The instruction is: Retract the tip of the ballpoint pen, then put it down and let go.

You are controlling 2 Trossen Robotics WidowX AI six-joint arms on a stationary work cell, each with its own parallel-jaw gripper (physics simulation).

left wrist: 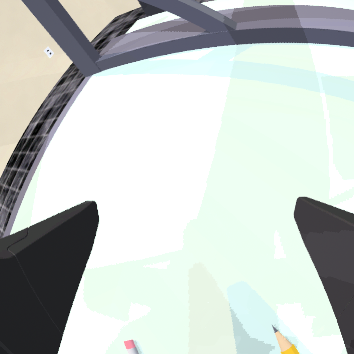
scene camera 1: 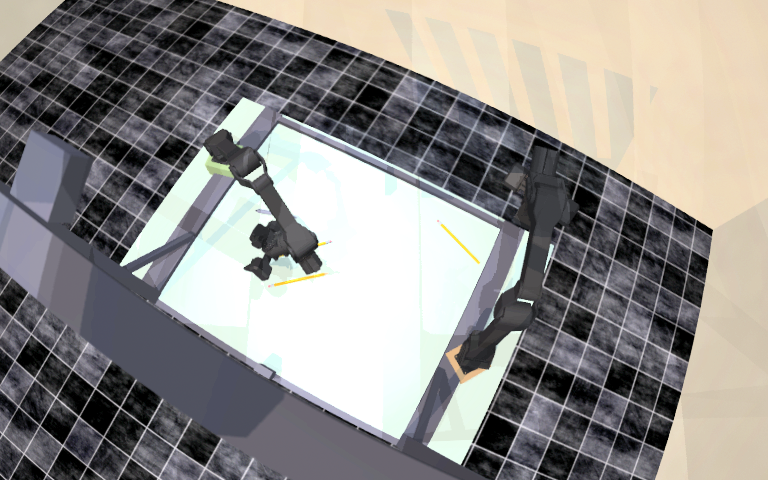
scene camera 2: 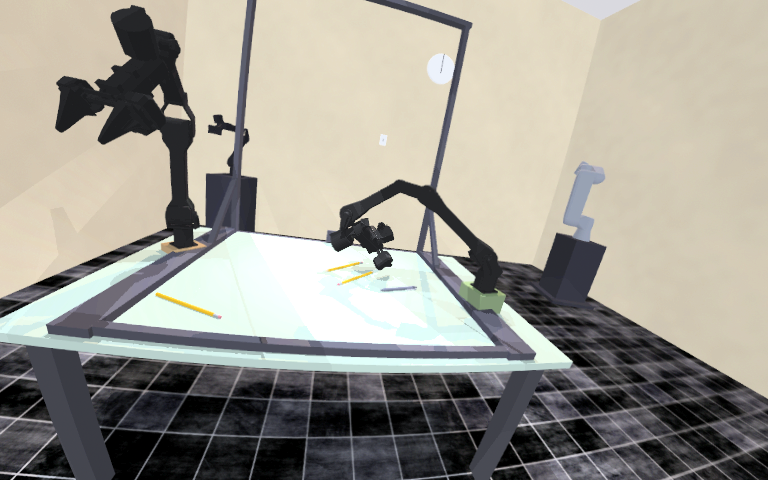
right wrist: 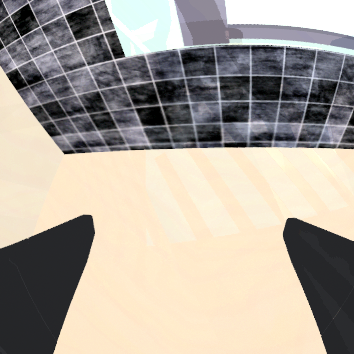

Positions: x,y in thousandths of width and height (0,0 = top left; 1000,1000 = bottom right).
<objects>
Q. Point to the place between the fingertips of my right gripper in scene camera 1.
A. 709,403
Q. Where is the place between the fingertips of my left gripper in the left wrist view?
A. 566,595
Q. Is my right gripper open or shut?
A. Open.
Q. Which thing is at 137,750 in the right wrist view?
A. My right gripper.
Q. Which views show my right gripper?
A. Scene camera 1, scene camera 2 and the right wrist view only.
</objects>
